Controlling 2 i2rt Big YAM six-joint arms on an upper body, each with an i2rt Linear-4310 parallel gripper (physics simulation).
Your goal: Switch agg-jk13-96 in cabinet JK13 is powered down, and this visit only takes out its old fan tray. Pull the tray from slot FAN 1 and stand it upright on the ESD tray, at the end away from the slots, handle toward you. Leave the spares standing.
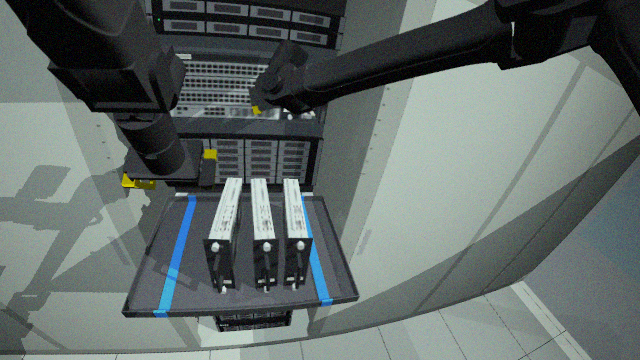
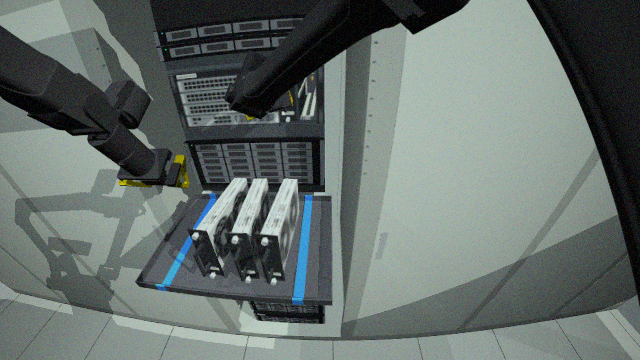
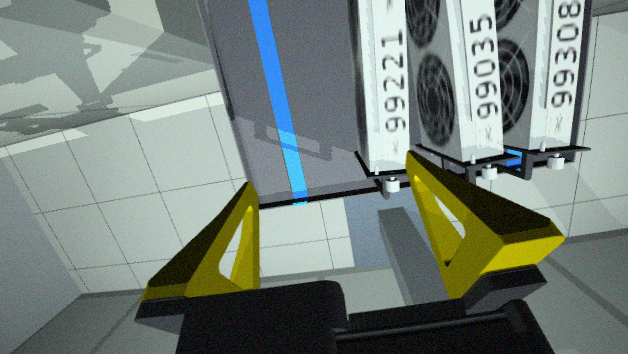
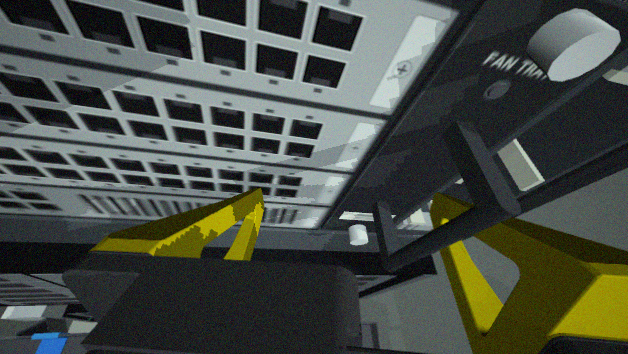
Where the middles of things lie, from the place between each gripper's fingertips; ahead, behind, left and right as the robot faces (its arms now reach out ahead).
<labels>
Now: right hand 33 cm above the grey shelf (image 1: 193,291), 24 cm past it and 10 cm to the right of it.
The grey shelf is 7 cm ahead of my left hand, 11 cm to the right of it and 25 cm below it.
</labels>
